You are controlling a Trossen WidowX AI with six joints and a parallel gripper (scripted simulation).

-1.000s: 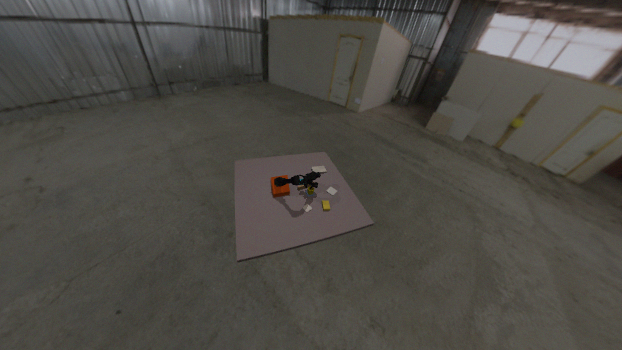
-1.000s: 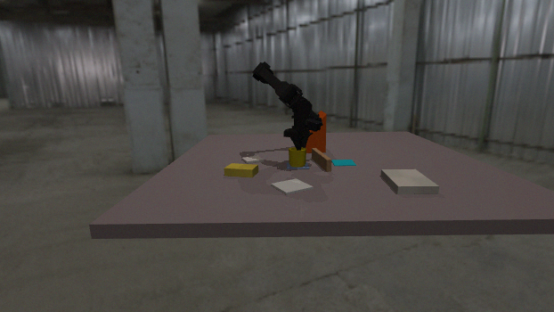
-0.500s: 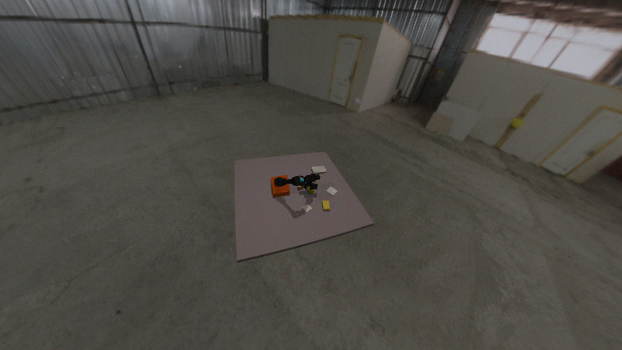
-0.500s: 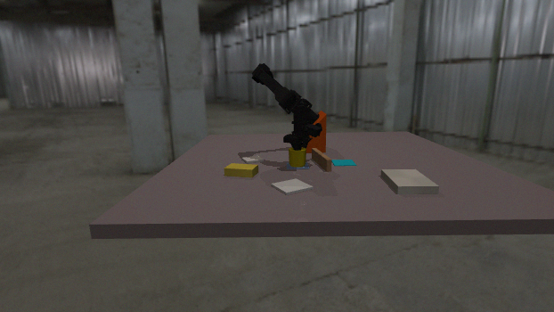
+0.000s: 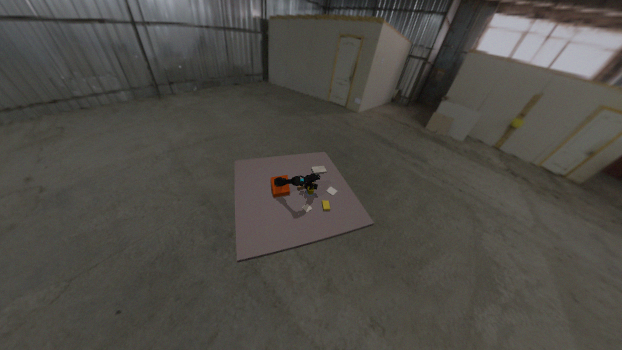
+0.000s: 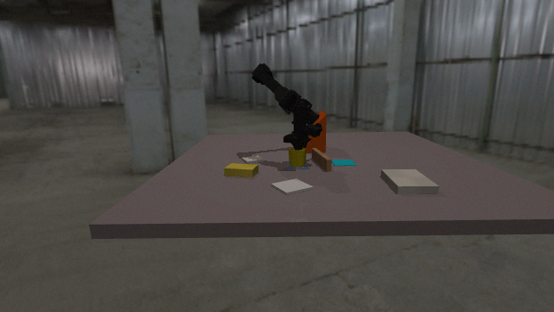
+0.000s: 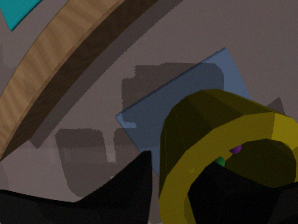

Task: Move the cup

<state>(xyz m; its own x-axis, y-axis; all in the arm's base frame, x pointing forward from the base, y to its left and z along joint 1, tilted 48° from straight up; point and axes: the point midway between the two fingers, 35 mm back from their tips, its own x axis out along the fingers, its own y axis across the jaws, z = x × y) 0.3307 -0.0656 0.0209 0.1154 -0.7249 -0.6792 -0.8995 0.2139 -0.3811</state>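
Right now the teal pad is 30 mm behind my gripper tip, 180 mm to the left of it and 40 mm below it. Round my gripper tip: yellow cup 20 mm ahead, 10 mm to the right; then small white tile 60 mm behind, 210 mm to the right, 30 mm below; then wooden block 80 mm to the left, 20 mm below.
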